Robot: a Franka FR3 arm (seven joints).
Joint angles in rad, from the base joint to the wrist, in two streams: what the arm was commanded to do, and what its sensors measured. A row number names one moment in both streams.
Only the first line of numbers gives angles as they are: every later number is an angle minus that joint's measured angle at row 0.
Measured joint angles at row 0: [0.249 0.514 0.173 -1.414 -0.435 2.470 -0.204]
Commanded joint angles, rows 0 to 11: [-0.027 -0.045 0.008 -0.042 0.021 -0.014 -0.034]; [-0.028 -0.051 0.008 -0.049 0.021 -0.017 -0.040]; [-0.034 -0.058 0.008 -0.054 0.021 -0.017 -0.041]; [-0.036 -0.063 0.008 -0.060 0.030 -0.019 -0.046]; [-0.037 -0.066 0.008 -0.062 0.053 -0.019 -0.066]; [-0.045 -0.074 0.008 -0.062 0.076 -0.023 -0.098]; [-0.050 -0.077 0.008 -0.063 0.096 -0.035 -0.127]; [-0.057 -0.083 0.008 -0.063 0.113 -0.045 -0.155]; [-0.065 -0.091 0.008 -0.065 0.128 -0.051 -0.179]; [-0.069 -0.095 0.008 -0.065 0.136 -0.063 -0.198]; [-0.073 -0.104 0.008 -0.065 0.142 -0.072 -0.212]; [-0.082 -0.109 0.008 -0.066 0.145 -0.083 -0.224]
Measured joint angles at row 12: [-0.055 -0.061 -0.001 -0.027 0.109 -0.055 -0.158]
